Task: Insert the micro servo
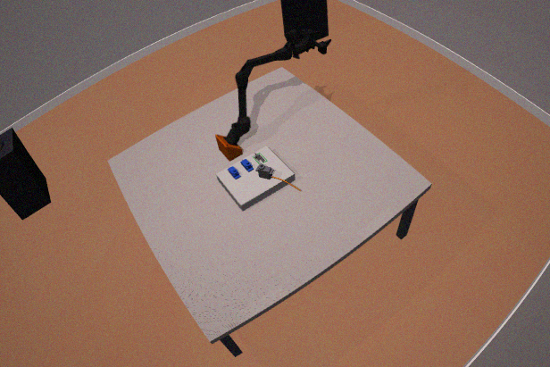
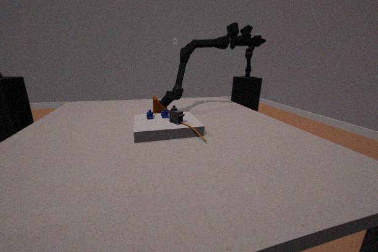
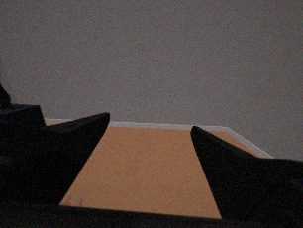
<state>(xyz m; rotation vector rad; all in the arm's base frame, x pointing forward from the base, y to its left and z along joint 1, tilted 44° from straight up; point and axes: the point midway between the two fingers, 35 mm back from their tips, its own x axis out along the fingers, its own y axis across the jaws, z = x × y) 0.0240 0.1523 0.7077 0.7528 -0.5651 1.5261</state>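
Right now the white deck is 65 cm to the right of my gripper tip, 44 cm below it and 28 cm ahead of it.
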